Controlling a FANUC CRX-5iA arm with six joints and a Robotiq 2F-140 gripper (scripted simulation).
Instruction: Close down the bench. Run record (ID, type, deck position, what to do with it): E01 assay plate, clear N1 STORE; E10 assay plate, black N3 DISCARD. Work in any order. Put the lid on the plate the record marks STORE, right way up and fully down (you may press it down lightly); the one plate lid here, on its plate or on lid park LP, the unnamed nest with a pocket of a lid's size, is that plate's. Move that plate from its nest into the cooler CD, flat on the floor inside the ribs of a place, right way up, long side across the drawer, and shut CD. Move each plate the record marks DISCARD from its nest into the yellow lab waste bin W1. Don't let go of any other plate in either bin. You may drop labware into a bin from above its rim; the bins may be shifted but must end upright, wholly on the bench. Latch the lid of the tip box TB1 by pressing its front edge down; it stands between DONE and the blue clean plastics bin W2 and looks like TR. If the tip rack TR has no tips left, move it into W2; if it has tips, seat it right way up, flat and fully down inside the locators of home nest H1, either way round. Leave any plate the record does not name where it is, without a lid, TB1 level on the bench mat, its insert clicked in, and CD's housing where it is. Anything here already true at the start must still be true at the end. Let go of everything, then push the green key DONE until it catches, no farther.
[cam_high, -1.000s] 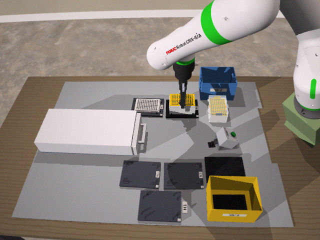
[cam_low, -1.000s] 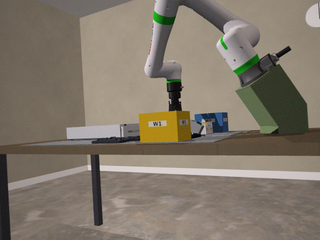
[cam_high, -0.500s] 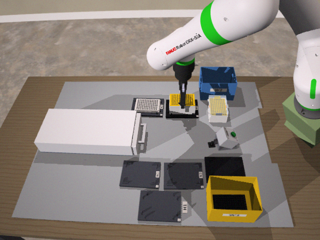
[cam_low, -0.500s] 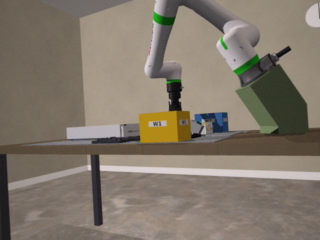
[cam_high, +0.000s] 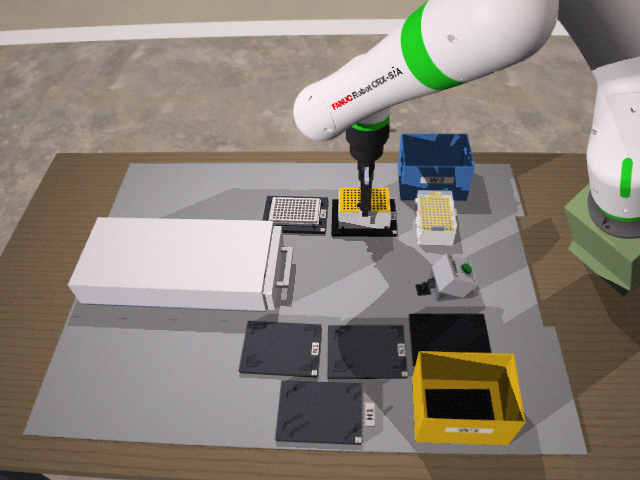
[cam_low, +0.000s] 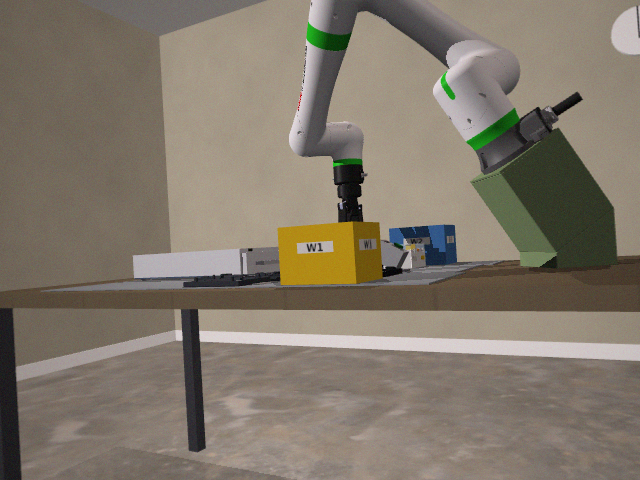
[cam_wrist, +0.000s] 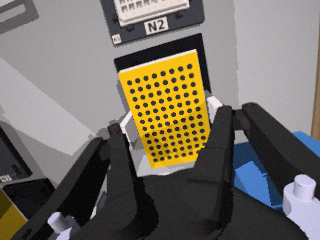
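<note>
The tip rack TR is 1 cm behind my hand, 1 cm to the right of it and 1 cm below it. From my hand the other things lie so: black nest N4 (5 cm below); then pale plate (18 cm ahead, 2 cm to the left, 4 cm below); then tip box TB1 (18 cm behind, 2 cm below).
</note>
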